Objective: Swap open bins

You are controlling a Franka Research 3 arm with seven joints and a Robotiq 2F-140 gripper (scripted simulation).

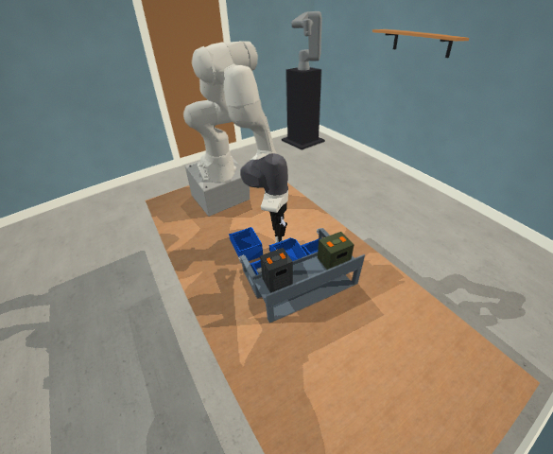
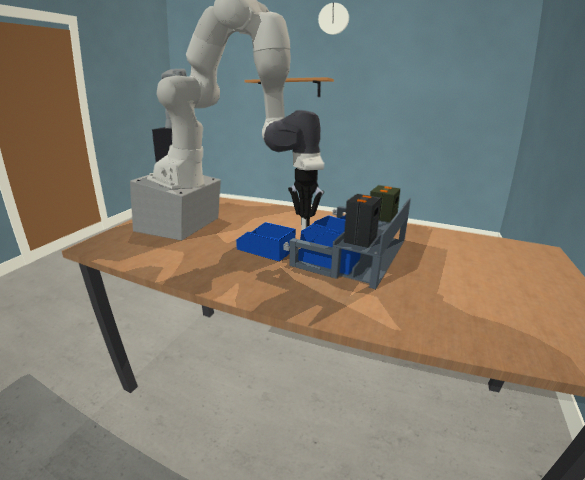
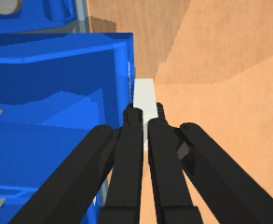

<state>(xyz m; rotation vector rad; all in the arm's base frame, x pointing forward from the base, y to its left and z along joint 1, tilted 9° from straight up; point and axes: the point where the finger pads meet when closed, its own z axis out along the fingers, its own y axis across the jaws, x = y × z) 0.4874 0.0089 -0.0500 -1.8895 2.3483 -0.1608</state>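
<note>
Right now the shelf lip is 5 cm ahead of my hand, 1 cm to the right of it and 5 cm below it. Round my hand: black box: 21 cm ahead, 16 cm to the right, 11 cm above; green box: 26 cm ahead, 6 cm to the left, 9 cm above.
</note>
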